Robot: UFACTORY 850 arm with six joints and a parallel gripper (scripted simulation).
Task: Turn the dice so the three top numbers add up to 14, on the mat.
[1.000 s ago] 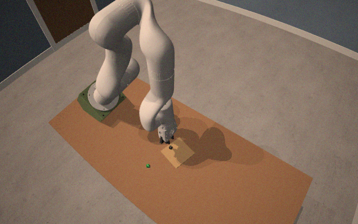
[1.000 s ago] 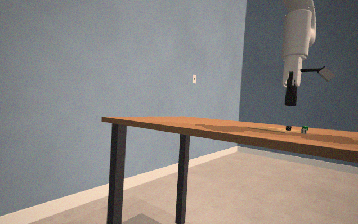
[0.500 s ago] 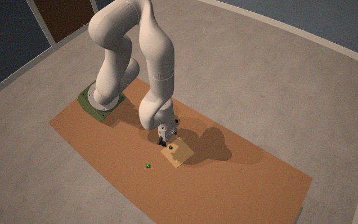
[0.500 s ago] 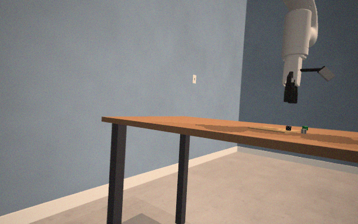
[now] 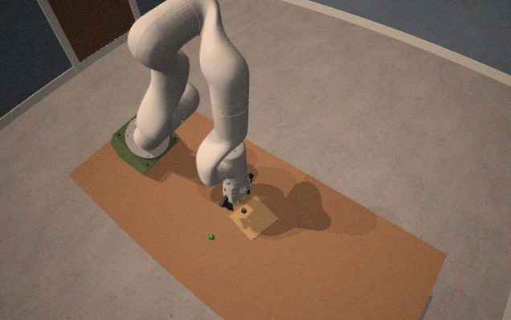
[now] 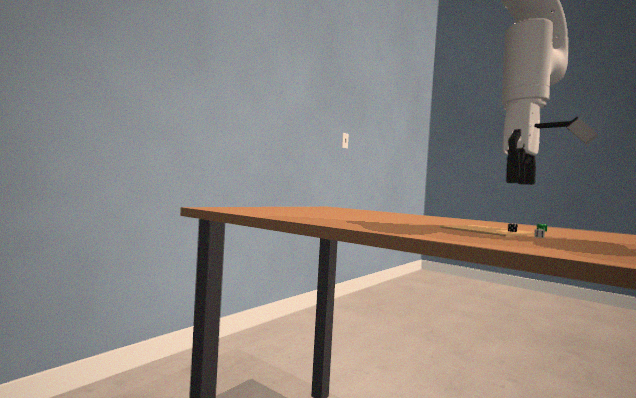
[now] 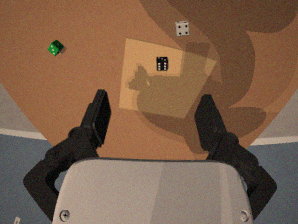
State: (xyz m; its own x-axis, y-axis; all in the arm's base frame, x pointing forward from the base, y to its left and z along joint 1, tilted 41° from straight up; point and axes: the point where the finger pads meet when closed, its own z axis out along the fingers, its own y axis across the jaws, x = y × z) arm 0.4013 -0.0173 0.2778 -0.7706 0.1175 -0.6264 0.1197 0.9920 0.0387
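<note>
Right now my hand is 15 cm to the left of the green die, 11 cm above it and 4 cm past it. Also, from my hand: white die 11 cm below, 4 cm to the left, 4 cm behind; black die 10 cm below, 1 cm to the left, 1 cm ahead; mat 11 cm below, 6 cm ahead, 1 cm to the left.
</note>
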